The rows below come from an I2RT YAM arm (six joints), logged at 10 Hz.
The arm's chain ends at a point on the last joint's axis. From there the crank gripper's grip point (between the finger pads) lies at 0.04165 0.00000 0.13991 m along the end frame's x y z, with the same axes.
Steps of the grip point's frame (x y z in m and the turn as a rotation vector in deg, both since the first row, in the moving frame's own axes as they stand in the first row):
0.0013 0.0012 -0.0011 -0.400 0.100 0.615
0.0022 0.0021 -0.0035 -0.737 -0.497 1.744
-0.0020 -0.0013 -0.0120 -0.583 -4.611 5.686
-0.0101 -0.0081 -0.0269 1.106 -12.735 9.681
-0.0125 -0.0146 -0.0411 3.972 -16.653 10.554
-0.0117 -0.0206 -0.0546 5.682 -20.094 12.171
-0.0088 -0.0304 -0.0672 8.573 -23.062 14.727
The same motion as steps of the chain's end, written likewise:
0.0011 -0.0002 -0.0010 -0.400 0.100 0.615
0.0035 -0.0010 -0.0038 -0.737 -0.497 1.744
0.0096 -0.0063 -0.0149 -0.583 -4.611 5.686
0.0220 -0.0097 -0.0326 1.106 -12.735 9.681
0.0289 -0.0085 -0.0470 3.972 -16.653 10.554
0.0379 -0.0099 -0.0601 5.682 -20.094 12.171
0.0472 -0.0123 -0.0714 8.573 -23.062 14.727

